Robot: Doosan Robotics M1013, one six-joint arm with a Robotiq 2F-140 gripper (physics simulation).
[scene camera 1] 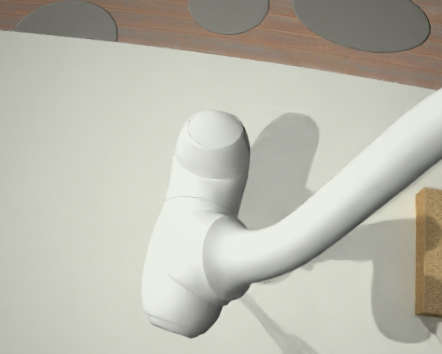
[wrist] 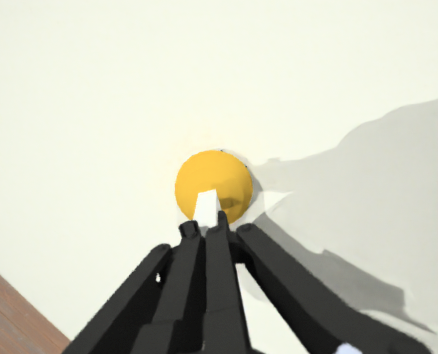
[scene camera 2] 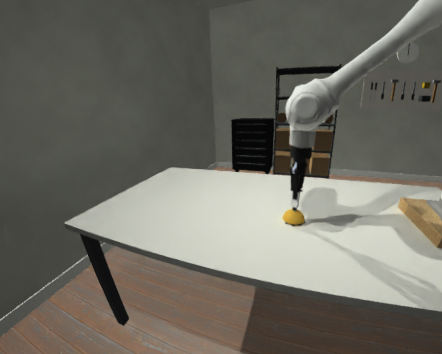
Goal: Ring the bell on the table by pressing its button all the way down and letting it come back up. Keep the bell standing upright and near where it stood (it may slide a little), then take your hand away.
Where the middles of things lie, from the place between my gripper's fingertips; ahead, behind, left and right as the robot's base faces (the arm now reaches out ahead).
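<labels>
There's the bell [wrist: 209, 170], and it's 3 cm below my hand.
</labels>
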